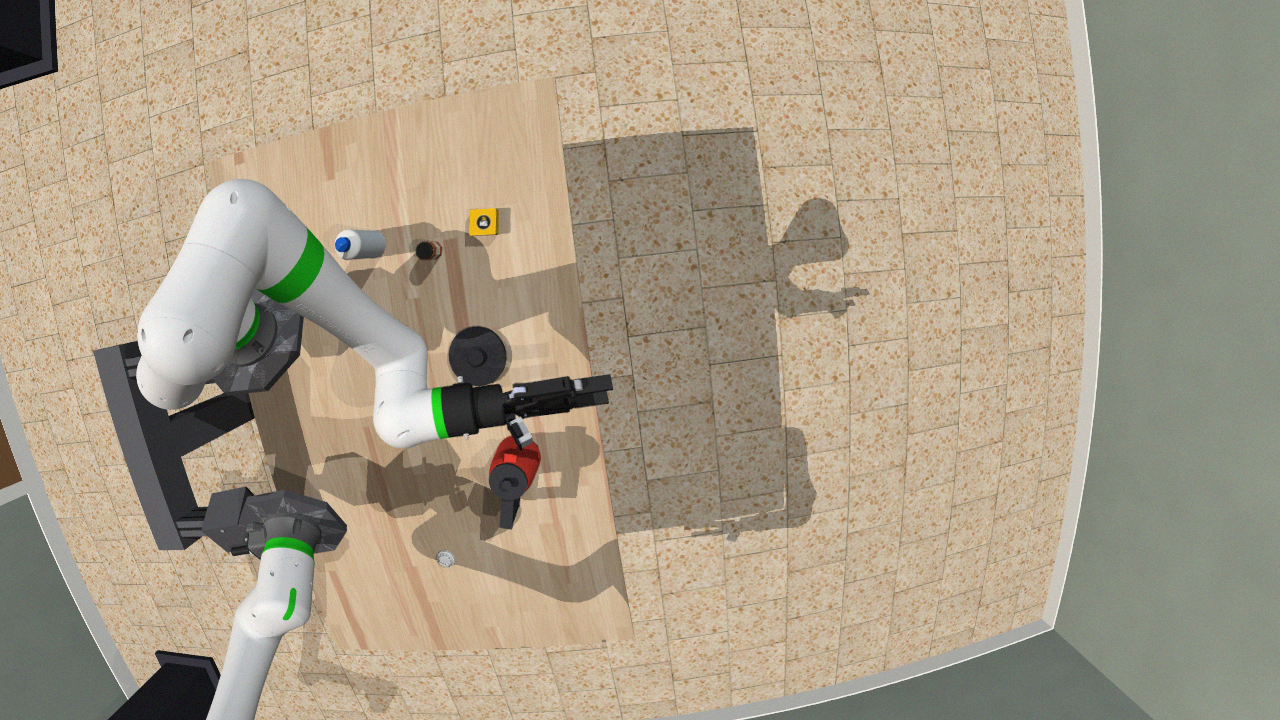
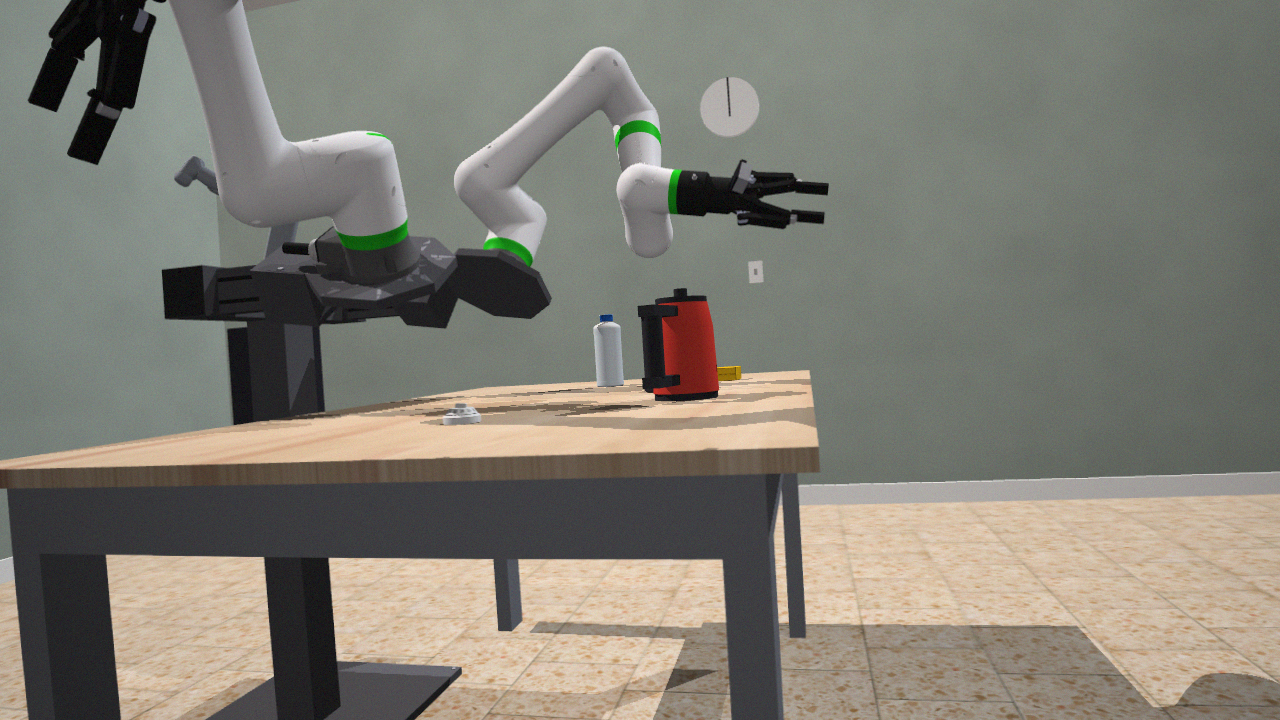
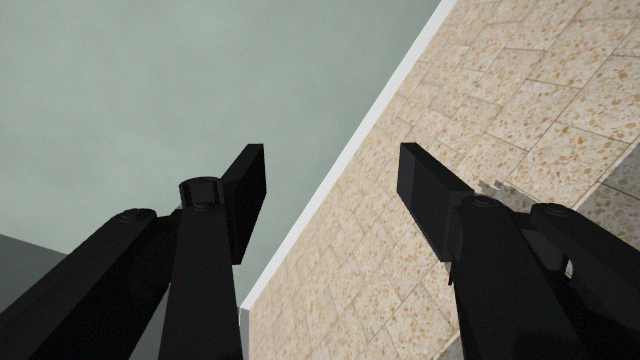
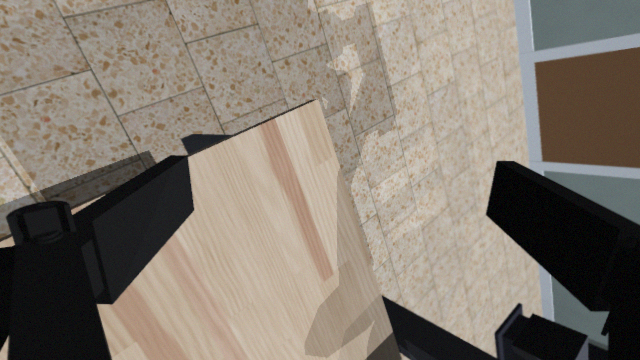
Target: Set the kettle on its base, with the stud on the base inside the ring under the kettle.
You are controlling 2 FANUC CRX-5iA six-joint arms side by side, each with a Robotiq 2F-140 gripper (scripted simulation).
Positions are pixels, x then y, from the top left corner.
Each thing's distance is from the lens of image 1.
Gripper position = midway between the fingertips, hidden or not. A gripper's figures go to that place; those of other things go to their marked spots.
my left gripper (image 1: pixel 609 389): 1.00 m
black round base (image 1: pixel 477 353): 1.37 m
